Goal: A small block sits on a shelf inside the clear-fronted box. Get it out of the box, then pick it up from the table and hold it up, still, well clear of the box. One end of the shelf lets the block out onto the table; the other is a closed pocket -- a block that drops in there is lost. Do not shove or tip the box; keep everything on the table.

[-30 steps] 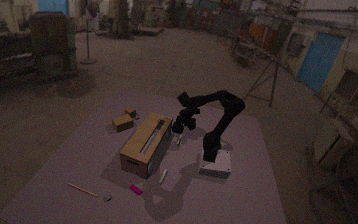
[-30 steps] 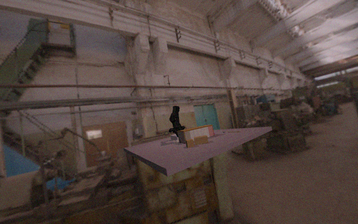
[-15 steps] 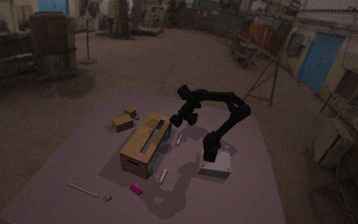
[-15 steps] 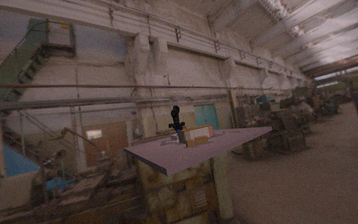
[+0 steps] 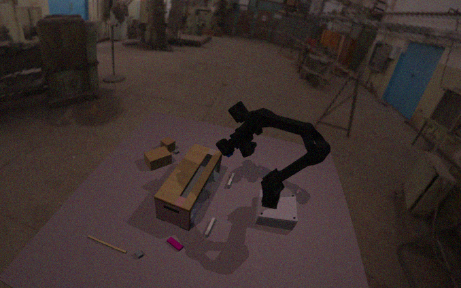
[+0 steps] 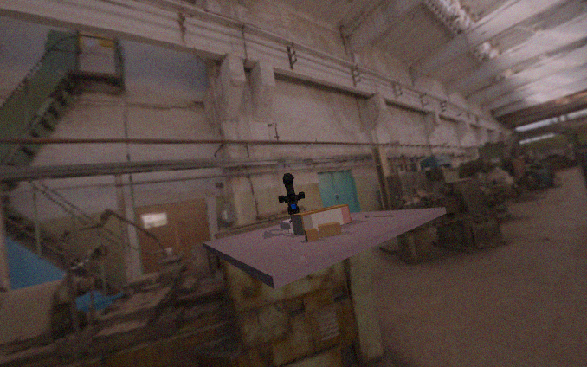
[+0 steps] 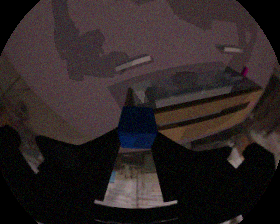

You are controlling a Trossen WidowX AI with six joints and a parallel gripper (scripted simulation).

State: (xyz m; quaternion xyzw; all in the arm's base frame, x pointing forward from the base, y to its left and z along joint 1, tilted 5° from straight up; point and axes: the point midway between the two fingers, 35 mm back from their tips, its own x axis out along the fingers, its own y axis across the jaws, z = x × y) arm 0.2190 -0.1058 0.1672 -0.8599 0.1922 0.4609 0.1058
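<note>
Now: gripper tip 10 mm past the blue block, 10 mm to the right of it and 10 mm below it. The rest, counted from my gripper tip: yellow rod 280 mm ahead, 540 mm to the left, 170 mm below; box 60 mm ahead, 150 mm to the left, 110 mm below.
</note>
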